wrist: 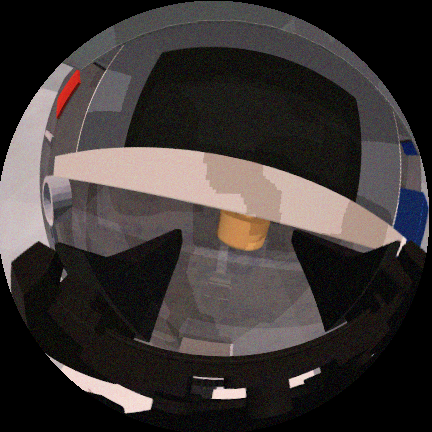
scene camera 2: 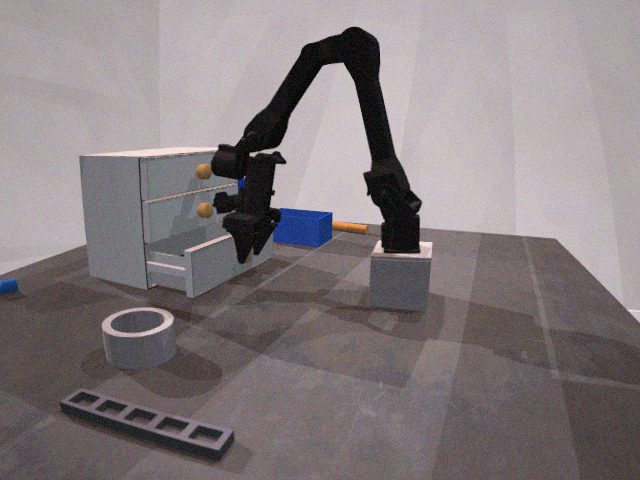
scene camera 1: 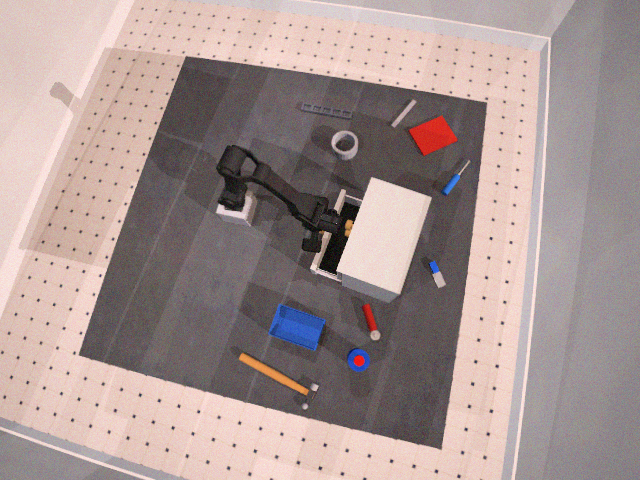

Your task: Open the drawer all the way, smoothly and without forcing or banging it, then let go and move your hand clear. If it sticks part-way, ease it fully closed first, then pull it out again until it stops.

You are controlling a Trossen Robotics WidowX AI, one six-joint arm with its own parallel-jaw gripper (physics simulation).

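Places are measured from the arm's base along level axes (x ahead, y left, z up), in millimetres.
Pixels of known places: gripper, fingertip midpoint: [wrist: 239, 235] [scene camera 2: 249, 259]; arm's base, link origin: [scene camera 2: 401, 248] [scene camera 1: 234, 202].
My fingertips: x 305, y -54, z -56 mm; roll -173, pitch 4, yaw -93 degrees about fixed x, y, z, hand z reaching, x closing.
Note:
For each thing: its top centre in the pictures, then the offset to it from my fingertips.
- white cabinet, top centre: [scene camera 2: 168, 151] [scene camera 1: 380, 231] 217 mm up, 198 mm ahead, 49 mm right
- round tan knob, top centre: [wrist: 244, 234] 25 mm up, 10 mm ahead, 1 mm right
- blue bin, top centre: [scene camera 2: 298, 213] [scene camera 1: 296, 326] 34 mm up, 34 mm back, 346 mm right
- hammer, top centre: [scene camera 1: 275, 378] 16 mm down, 89 mm back, 520 mm right
- red cylinder, top centre: [scene camera 1: 371, 322] 9 mm down, 209 mm ahead, 300 mm right
- grey ring, top centre: [scene camera 2: 137, 321] [wrist: 46, 201] [scene camera 1: 344, 142] 7 mm up, 54 mm ahead, 349 mm left
- slotted bar, top centre: [scene camera 2: 140, 416] [wrist: 51, 233] [scene camera 1: 326, 110] 27 mm down, 33 mm back, 505 mm left
The white cabinet [scene camera 1: 387, 237] [scene camera 2: 113, 222] has its bottom drawer [scene camera 1: 322, 251] [scene camera 2: 211, 266] [wrist: 150, 165] standing part-way out, with a dark interior. A round tan knob [wrist: 243, 235] sits on the drawer's front, below the pale top rim. My gripper [scene camera 2: 250, 256] [wrist: 239, 235] is open and points down at the drawer front. Its fingers stand apart to the left and right of the knob in the wrist view, with nothing held. Whether a finger touches the drawer cannot be told. In scene camera 2 the fingers hide most of the knob.
The two upper drawers are shut; their knobs [scene camera 2: 203, 171] [scene camera 2: 205, 210] stick out close to my wrist. A blue bin [scene camera 1: 297, 327] [scene camera 2: 305, 227], a hammer [scene camera 1: 273, 374] and a red cylinder [scene camera 1: 369, 316] lie to one side. A grey ring [scene camera 2: 139, 348] and a slotted bar [scene camera 2: 144, 429] lie opposite.

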